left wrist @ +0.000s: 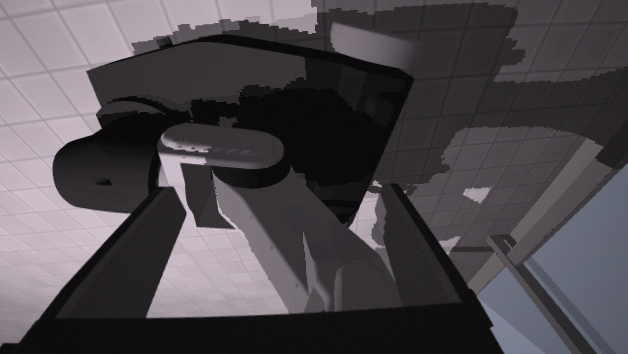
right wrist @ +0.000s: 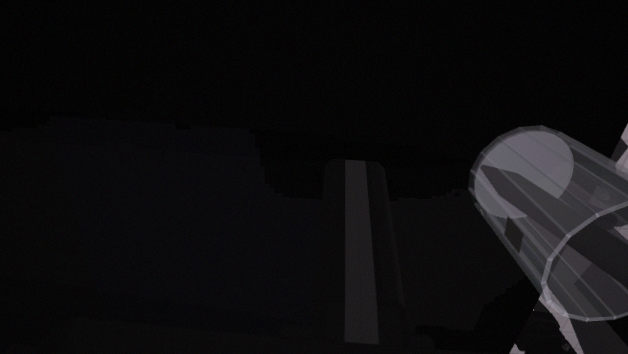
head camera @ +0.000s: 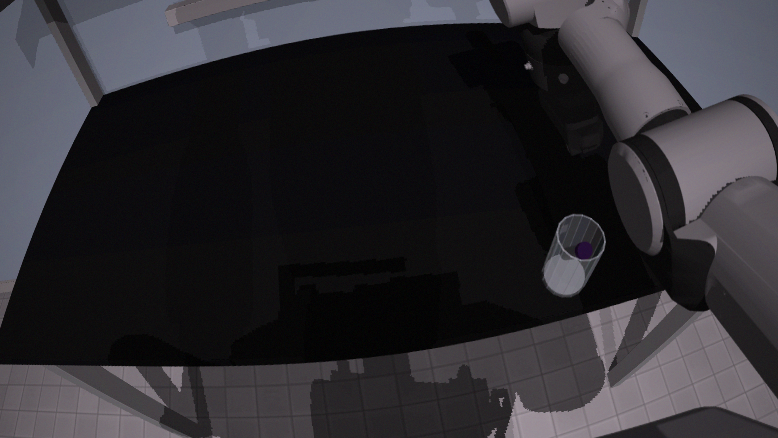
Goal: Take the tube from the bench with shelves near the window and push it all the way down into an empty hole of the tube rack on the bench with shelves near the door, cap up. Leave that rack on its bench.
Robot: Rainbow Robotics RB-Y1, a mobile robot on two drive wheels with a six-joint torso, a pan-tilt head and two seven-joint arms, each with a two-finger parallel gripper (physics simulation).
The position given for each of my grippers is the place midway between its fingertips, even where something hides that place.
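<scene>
I see my left gripper [left wrist: 281,198]. There is a clear beaker [head camera: 563,275], which I also see at [right wrist: 536,187], but the beaker is out of frame in the left wrist view. A black-topped bench [head camera: 379,192] is here as well, and the right wrist view shows the bench too [right wrist: 169,169].
</scene>
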